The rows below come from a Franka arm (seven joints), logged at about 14 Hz.
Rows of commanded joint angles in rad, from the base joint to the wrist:
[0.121, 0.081, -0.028, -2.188, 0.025, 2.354, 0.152]
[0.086, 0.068, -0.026, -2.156, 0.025, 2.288, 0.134]
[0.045, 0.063, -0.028, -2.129, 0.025, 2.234, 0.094]
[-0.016, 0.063, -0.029, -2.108, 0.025, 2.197, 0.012]
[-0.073, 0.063, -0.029, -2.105, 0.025, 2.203, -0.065]
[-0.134, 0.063, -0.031, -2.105, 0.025, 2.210, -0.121]
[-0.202, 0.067, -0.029, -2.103, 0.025, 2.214, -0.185]
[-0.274, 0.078, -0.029, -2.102, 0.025, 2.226, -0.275]
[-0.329, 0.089, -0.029, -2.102, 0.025, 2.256, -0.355]
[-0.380, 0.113, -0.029, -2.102, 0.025, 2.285, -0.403]
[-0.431, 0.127, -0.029, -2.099, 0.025, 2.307, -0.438]
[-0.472, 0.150, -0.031, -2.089, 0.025, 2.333, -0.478]
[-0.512, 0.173, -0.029, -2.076, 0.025, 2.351, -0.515]
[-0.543, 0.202, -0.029, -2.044, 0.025, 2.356, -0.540]
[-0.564, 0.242, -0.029, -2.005, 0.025, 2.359, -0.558]
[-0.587, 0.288, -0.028, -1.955, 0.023, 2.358, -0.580]
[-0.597, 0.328, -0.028, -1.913, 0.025, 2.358, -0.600]
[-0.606, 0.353, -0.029, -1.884, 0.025, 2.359, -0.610]
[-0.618, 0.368, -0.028, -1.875, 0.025, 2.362, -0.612]
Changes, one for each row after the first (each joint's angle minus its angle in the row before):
[-0.035, -0.013, 0.002, 0.032, 0.000, -0.066, -0.018]
[-0.041, -0.005, -0.002, 0.027, 0.000, -0.054, -0.040]
[-0.061, 0.000, -0.001, 0.021, 0.000, -0.037, -0.082]
[-0.057, 0.000, 0.000, 0.003, 0.000, 0.006, -0.077]
[-0.061, 0.000, -0.002, 0.000, 0.000, 0.007, -0.056]
[-0.068, 0.004, 0.002, 0.002, 0.000, 0.004, -0.064]
[-0.072, 0.011, 0.000, 0.001, 0.000, 0.012, -0.090]
[-0.055, 0.011, 0.000, 0.000, 0.000, 0.030, -0.080]
[-0.051, 0.024, 0.000, 0.000, 0.000, 0.029, -0.048]
[-0.051, 0.014, 0.000, 0.003, 0.000, 0.022, -0.035]
[-0.041, 0.023, -0.002, 0.010, 0.000, 0.026, -0.040]
[-0.040, 0.023, 0.002, 0.013, 0.000, 0.018, -0.037]
[-0.031, 0.029, 0.000, 0.032, 0.000, 0.005, -0.025]
[-0.021, 0.040, 0.000, 0.039, 0.000, 0.003, -0.018]
[-0.023, 0.046, 0.001, 0.050, -0.002, -0.001, -0.022]
[-0.010, 0.040, 0.000, 0.042, 0.002, 0.000, -0.020]
[-0.009, 0.025, -0.001, 0.029, 0.000, 0.001, -0.010]
[-0.012, 0.015, 0.001, 0.009, 0.000, 0.003, -0.002]

